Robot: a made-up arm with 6 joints.
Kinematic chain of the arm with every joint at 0, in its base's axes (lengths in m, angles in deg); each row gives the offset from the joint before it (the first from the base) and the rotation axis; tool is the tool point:
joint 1: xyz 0 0 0.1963 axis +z
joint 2: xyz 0 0 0 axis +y
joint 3: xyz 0 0 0.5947 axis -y
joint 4: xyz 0 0 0 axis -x
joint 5: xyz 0.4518 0 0 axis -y
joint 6: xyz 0 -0.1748 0 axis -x
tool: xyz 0 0 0
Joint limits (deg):
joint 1: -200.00..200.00
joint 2: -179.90..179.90
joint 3: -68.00..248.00
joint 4: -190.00..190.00
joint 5: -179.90..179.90
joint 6: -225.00..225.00
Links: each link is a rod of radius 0.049 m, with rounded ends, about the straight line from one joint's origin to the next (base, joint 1, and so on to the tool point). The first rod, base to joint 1, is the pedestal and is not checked.
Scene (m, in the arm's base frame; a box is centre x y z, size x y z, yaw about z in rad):
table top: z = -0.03
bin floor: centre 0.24 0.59 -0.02 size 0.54 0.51 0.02 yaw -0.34
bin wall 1: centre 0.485 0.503 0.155 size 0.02 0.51 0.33 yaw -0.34
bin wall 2: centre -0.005 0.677 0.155 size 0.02 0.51 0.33 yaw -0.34
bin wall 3: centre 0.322 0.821 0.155 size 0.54 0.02 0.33 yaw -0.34
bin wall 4: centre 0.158 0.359 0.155 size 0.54 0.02 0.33 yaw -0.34
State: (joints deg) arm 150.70 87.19 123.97 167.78 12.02 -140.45
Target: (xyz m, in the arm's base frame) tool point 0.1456 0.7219 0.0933
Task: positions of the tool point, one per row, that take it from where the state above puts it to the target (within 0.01 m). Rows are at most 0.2 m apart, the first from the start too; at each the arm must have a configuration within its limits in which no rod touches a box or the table.
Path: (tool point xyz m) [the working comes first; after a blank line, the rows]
Joints at the target: 65.08 59.53 0.08 190.00 12.02 -140.45
Straight joint move there: touches bin wall 2, bin wall 3, bin wall 4.

1: -0.8517 0.4900 0.5403
2: -0.7570 0.6520 0.5479
3: -0.6228 0.7799 0.5490
4: -0.4614 0.8637 0.5439
5: -0.2885 0.8977 0.5335
6: -0.1197 0.8816 0.5186
7: 0.0293 0.8199 0.5000
8: 0.1456 0.7219 0.4783
9: 0.1565 0.7453 0.2827
10: 0.1456 0.7219 0.0934

